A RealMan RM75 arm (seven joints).
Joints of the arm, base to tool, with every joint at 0 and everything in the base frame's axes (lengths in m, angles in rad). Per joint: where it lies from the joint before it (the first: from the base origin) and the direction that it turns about. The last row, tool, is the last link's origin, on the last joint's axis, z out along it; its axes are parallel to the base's.
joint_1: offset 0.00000 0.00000 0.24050 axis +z
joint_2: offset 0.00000 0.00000 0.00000 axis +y
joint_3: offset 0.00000 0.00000 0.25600 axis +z
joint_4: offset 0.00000 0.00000 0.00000 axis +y
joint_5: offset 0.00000 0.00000 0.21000 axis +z
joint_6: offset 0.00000 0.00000 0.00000 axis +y
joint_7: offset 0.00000 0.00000 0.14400 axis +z
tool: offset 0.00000 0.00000 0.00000
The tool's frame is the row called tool.
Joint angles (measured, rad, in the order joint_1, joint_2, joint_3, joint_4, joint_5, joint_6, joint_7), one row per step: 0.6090 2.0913 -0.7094 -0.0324 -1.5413 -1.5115 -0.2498; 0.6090 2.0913 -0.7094 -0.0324 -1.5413 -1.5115 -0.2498; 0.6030 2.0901 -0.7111 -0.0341 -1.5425 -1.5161 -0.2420; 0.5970 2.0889 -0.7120 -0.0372 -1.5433 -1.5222 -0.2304; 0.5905 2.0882 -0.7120 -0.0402 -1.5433 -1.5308 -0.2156; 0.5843 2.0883 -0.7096 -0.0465 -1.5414 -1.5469 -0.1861
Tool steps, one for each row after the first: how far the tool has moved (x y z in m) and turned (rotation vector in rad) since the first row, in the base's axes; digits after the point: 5 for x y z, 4 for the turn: 0.00000 0.00000 0.00000 0.0000 0.0000 0.0000; 0.00162 -0.00157 0.00070 -0.0056 0.0039 -0.0049; 0.00304 -0.00291 0.00182 -0.0121 0.0108 -0.0107; 0.00420 -0.00449 0.00307 -0.0200 0.0223 -0.0180; 0.00418 -0.00574 0.00544 -0.0334 0.0476 -0.0280
